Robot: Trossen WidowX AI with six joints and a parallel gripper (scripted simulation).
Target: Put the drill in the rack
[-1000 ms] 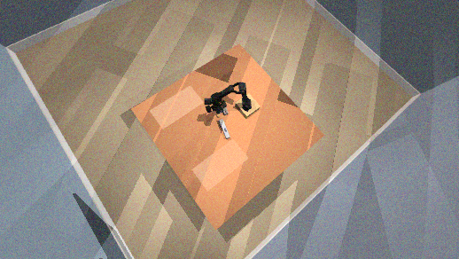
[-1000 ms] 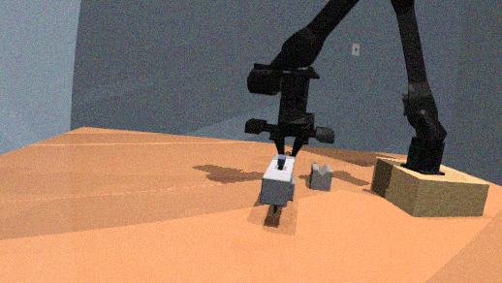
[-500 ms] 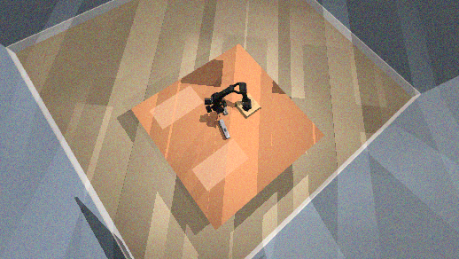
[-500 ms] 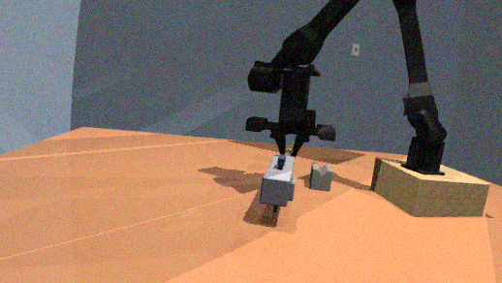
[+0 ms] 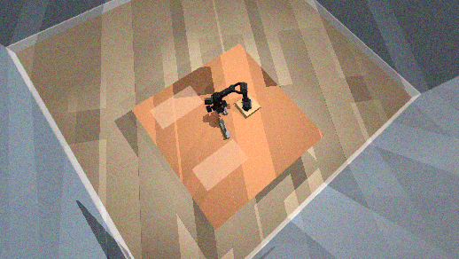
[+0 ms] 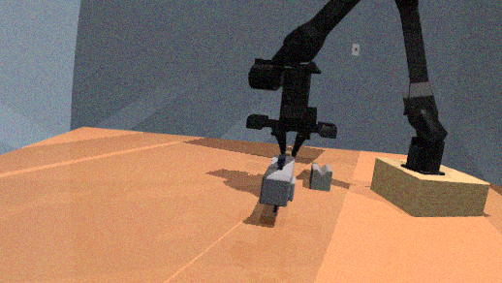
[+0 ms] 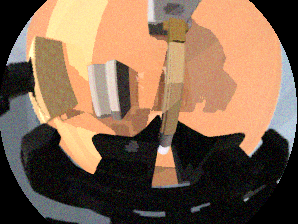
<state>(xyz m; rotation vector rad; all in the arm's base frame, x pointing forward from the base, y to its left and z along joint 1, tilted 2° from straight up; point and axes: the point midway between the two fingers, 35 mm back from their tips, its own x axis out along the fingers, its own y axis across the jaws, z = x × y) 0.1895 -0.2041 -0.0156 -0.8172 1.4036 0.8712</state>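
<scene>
The tan drill lies 2 cm ahead of my gripper tip, 3 cm to the left of it and 3 cm above it. Also, from my gripper tip: grey notched rack 5 cm behind, 7 cm to the left, 1 cm below; dark blue key 11 cm ahead, 20 cm to the left, 3 cm above.
</scene>
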